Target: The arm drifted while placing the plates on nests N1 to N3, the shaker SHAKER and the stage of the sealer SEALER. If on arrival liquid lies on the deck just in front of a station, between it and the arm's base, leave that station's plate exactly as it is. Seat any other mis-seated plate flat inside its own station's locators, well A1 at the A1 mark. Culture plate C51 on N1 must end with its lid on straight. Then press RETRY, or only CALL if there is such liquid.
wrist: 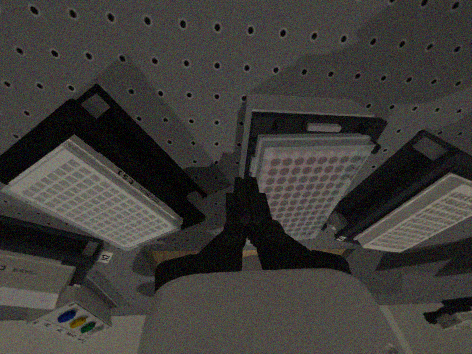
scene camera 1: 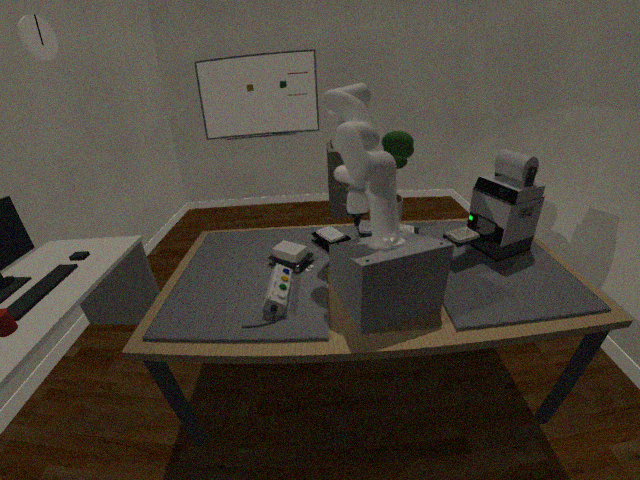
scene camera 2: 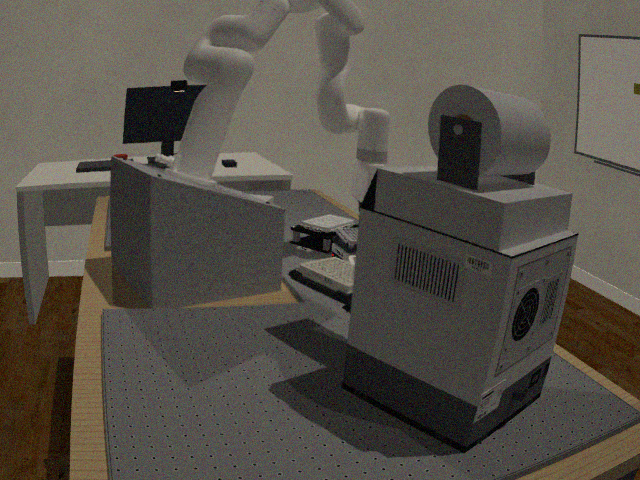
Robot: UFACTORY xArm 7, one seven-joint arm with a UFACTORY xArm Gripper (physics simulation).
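Places are measured from the arm's base along level axes (x ahead, y left, z up), in centimetres.
Pixels of known places: gripper, fingertip midpoint: (wrist: 243, 189) (scene camera 1: 356, 224); arm's base at its link origin: (scene camera 1: 386, 244) (scene camera 2: 189, 179).
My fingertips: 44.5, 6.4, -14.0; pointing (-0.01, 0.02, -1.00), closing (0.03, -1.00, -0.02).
Observation:
Ahead of a thing's pixels: the offset from my fingertips to its middle, as dx, dy, dz. "spot": to the spot under its first point.
My gripper (scene camera 1: 357, 232) (wrist: 243, 189) is shut and empty, beside the near-left edge of a plate with pinkish wells @[-1.4, -5.0, -0.4] (wrist: 310, 180) on a grey-rimmed station. A pale plate @[-5.0, +13.0, -1.4] (wrist: 95, 195) marked with C-number text is on a black nest @[spot: -0.5, +9.3, -6.5] (wrist: 150, 145) to the left; another pale plate @[-6.0, -23.0, -1.7] (wrist: 425, 215) is on a dark nest @[spot: -4.6, -22.3, -6.5] (wrist: 395, 185) at right. A thick pale lidded plate @[-21.5, +30.8, -1.2] (scene camera 1: 289, 250) (wrist: 30, 280) is farther left. A plate @[-22.8, -44.5, +4.9] (scene camera 1: 461, 235) (scene camera 2: 328, 271) lies on the stage of the sealer @[-13.0, -68.8, +15.8] (scene camera 1: 504, 217) (scene camera 2: 423, 279). Exact seating and A1 marks are unclear. The gripper's fingers are hidden in scene camera 2.
The button panel @[-45.2, +32.7, -2.8] (scene camera 1: 278, 291) (wrist: 72, 320) has blue, yellow and green buttons. A pale glossy patch @[spot: -10.9, -16.2, -5.1] (wrist: 337, 220) shows between the middle station and right nest; whether it is liquid is unclear. Small bright spots @[spot: -26.1, +22.0, -6.8] (scene camera 1: 310, 267) show near the left nest. The arm's pedestal (scene camera 1: 398, 289) (scene camera 2: 206, 248) stands nearby.

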